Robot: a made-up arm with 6 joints. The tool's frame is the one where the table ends. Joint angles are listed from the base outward.
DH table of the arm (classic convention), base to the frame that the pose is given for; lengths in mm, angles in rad. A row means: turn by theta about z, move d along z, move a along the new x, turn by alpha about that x. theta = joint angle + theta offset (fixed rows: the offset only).
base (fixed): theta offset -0.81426; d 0; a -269.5; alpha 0
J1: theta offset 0.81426; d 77; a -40; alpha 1.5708
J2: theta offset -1.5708; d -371; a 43; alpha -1.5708
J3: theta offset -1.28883; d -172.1; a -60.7; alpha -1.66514
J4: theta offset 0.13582; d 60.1; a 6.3; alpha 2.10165
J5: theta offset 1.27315; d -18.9; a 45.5; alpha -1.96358
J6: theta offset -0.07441; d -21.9; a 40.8; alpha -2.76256
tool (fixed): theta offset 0.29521; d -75.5; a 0; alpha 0
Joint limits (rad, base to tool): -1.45..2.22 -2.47..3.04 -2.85..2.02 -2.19..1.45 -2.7..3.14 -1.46..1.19
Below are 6 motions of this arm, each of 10 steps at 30 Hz.
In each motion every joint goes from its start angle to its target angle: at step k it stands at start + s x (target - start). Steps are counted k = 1, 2, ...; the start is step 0. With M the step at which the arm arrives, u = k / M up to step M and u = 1 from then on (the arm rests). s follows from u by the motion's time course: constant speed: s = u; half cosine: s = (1 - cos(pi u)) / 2; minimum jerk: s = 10 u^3 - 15 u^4 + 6 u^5.
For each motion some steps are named. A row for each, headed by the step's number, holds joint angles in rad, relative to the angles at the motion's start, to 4 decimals.
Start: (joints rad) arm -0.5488 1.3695 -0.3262 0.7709 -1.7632 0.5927
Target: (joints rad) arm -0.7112 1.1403 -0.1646 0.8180 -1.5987 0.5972
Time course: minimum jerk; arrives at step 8
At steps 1, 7, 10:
1: -0.0026 -0.0037 0.0026 0.0008 0.0026 0.0001
7: -0.1598 -0.2255 0.1590 0.0463 0.1619 0.0044
10: -0.1624 -0.2292 0.1616 0.0471 0.1645 0.0045

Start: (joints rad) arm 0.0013 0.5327 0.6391 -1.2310 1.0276 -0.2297
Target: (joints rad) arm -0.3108 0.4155 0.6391 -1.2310 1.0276 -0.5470
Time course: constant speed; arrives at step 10
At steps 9, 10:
9: -0.2809 -0.1055 0.0000 0.0000 0.0000 -0.2856
10: -0.3121 -0.1172 0.0000 0.0000 0.0000 -0.3173

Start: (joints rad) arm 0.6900 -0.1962 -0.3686 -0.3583 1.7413 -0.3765
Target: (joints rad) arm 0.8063 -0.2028 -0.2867 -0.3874 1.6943 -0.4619
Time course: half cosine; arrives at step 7
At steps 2, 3, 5, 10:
2: 0.0219 -0.0012 0.0154 -0.0055 -0.0088 -0.0161
3: 0.0452 -0.0026 0.0318 -0.0113 -0.0183 -0.0332
5: 0.0944 -0.0054 0.0665 -0.0236 -0.0382 -0.0693
10: 0.1163 -0.0066 0.0819 -0.0291 -0.0470 -0.0854

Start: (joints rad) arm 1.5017 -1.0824 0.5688 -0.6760 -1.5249 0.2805
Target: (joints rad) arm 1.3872 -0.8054 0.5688 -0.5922 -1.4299 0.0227
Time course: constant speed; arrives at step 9
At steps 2, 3, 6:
2: -0.0254 0.0616 0.0000 0.0186 0.0211 -0.0573
3: -0.0382 0.0923 0.0000 0.0279 0.0317 -0.0859
6: -0.0763 0.1847 0.0000 0.0559 0.0633 -0.1719

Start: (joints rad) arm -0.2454 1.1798 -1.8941 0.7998 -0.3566 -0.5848
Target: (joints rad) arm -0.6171 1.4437 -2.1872 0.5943 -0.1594 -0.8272
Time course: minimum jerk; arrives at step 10
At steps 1, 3, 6, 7, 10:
1: -0.0032 0.0023 -0.0025 -0.0018 0.0017 -0.0021
3: -0.0606 0.0430 -0.0478 -0.0335 0.0322 -0.0395
6: -0.2537 0.1801 -0.2001 -0.1403 0.1346 -0.1655
7: -0.3111 0.2209 -0.2453 -0.1720 0.1650 -0.2029
10: -0.3717 0.2639 -0.2931 -0.2055 0.1972 -0.2424

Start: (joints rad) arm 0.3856 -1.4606 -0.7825 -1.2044 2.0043 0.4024
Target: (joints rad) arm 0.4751 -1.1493 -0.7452 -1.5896 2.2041 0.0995
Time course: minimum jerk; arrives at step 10
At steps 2, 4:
2: 0.0052 0.0180 0.0022 -0.0223 0.0116 -0.0175
4: 0.0284 0.0988 0.0118 -0.1223 0.0634 -0.0962

